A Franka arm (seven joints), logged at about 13 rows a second.
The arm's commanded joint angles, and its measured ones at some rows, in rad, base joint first. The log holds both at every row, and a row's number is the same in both.
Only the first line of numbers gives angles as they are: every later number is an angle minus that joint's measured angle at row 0.
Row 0, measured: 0.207 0.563 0.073 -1.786 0.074 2.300 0.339
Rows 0 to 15, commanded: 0.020 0.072 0.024 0.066 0.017 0.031 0.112; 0.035 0.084 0.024 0.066 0.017 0.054 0.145; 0.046 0.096 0.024 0.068 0.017 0.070 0.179; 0.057 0.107 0.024 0.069 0.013 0.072 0.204; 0.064 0.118 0.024 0.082 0.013 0.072 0.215; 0.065 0.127 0.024 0.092 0.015 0.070 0.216; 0.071 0.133 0.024 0.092 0.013 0.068 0.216; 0.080 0.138 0.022 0.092 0.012 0.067 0.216; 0.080 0.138 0.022 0.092 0.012 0.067 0.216; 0.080 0.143 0.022 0.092 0.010 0.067 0.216; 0.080 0.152 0.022 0.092 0.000 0.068 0.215; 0.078 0.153 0.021 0.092 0.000 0.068 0.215; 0.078 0.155 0.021 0.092 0.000 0.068 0.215; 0.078 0.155 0.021 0.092 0.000 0.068 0.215; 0.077 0.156 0.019 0.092 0.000 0.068 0.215; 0.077 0.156 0.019 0.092 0.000 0.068 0.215
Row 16, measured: 0.075 0.138 0.021 0.062 0.000 0.076 0.208
